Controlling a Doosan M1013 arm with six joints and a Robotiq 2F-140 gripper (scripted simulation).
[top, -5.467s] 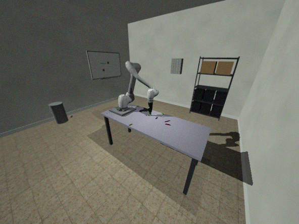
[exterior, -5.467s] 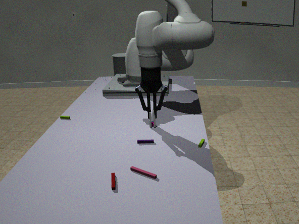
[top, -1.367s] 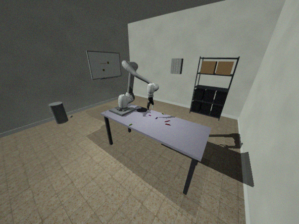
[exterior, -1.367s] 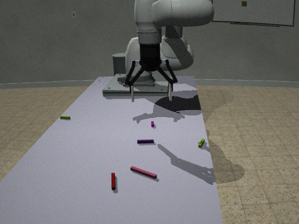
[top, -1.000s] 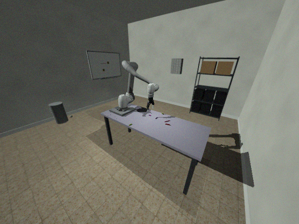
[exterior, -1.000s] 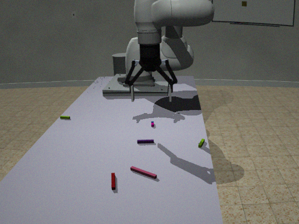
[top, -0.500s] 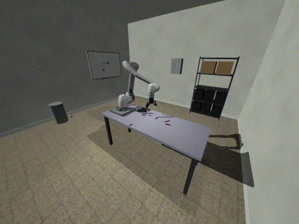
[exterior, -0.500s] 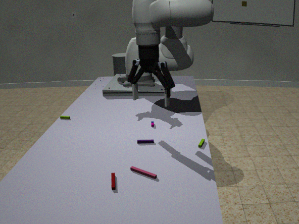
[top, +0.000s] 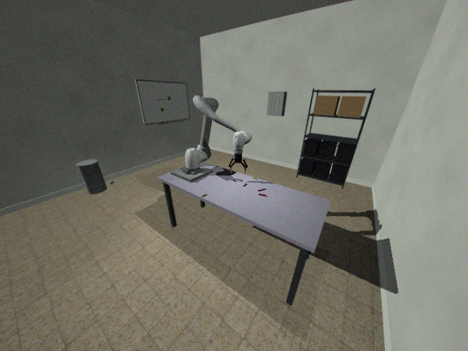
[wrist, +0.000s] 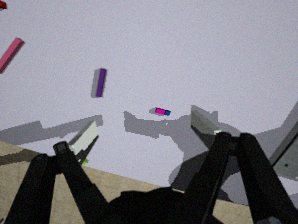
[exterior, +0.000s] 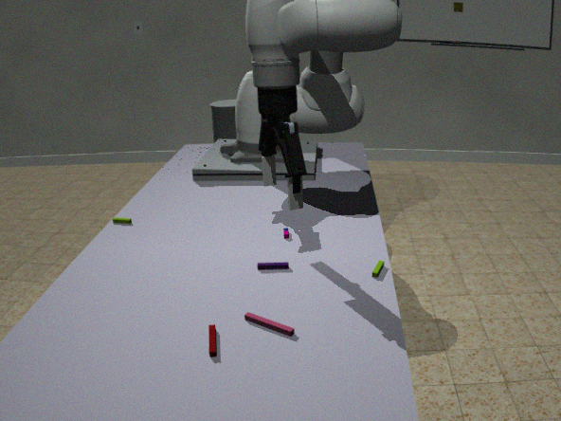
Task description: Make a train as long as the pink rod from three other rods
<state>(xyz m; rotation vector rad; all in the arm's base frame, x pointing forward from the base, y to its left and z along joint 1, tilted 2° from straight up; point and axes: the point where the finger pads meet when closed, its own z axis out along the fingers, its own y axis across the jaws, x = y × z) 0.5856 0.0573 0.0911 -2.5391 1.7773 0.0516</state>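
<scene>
Now: the purple rod 10 cm ahead of my hand, 2 cm to the right of it and 12 cm below it. Also, from my hand: magenta rod: 4 cm behind, 1 cm to the left, 12 cm below; blue rod: 6 cm behind, 1 cm to the left, 12 cm below; pink rod: 29 cm ahead, 3 cm to the right, 12 cm below.
</scene>
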